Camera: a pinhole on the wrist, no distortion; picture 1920 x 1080 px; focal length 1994.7 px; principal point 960.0 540.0 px. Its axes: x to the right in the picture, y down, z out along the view. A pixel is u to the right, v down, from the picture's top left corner.
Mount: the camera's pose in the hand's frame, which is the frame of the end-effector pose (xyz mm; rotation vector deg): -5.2 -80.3 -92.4 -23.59 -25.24 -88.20
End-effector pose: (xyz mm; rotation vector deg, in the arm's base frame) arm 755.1 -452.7 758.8 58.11 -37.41 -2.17
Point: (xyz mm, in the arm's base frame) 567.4 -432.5 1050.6
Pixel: 150.5 506.2
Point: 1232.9 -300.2 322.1
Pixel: behind the camera
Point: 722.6 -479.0 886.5
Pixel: 453.1 973.9
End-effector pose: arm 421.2 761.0 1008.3 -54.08 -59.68 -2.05
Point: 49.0 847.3 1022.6
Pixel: outside the picture
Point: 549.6 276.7 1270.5
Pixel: behind the camera
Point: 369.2 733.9 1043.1
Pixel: 1781.7 443.7
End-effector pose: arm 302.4 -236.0 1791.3 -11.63 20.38 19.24
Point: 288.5 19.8 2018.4
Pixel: 689.3 483.5
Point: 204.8 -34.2 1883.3
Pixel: 58.2 194.9
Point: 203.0 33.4 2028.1
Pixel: 518.9 163.7
